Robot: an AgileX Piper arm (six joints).
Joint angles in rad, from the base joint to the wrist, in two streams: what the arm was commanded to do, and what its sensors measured. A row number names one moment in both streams.
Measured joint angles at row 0: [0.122, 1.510, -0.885, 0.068, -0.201, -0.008]
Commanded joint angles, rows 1 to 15: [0.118, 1.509, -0.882, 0.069, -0.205, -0.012]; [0.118, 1.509, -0.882, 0.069, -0.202, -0.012]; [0.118, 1.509, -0.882, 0.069, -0.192, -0.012]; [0.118, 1.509, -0.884, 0.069, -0.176, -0.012]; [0.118, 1.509, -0.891, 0.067, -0.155, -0.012]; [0.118, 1.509, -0.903, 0.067, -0.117, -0.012]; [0.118, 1.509, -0.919, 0.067, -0.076, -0.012]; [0.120, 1.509, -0.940, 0.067, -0.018, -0.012]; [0.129, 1.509, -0.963, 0.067, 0.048, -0.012]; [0.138, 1.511, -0.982, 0.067, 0.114, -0.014]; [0.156, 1.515, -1.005, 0.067, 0.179, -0.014]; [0.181, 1.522, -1.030, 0.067, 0.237, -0.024]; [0.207, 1.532, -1.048, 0.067, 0.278, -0.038]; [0.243, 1.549, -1.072, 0.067, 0.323, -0.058]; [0.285, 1.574, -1.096, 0.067, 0.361, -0.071]
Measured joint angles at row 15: [0.177, 1.519, -1.023, 0.068, 0.194, -0.018]
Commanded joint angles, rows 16 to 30: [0.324, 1.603, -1.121, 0.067, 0.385, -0.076]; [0.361, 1.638, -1.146, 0.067, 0.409, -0.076]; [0.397, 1.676, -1.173, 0.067, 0.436, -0.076]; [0.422, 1.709, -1.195, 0.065, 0.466, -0.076]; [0.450, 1.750, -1.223, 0.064, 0.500, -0.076]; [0.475, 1.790, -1.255, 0.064, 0.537, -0.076]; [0.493, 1.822, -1.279, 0.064, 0.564, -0.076]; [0.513, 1.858, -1.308, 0.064, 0.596, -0.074]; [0.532, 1.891, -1.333, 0.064, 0.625, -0.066]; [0.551, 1.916, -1.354, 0.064, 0.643, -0.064]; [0.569, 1.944, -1.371, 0.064, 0.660, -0.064]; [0.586, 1.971, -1.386, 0.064, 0.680, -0.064]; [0.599, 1.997, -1.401, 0.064, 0.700, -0.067]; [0.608, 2.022, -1.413, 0.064, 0.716, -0.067]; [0.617, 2.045, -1.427, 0.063, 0.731, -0.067]
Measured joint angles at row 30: [0.579, 1.970, -1.377, 0.068, 0.662, -0.067]
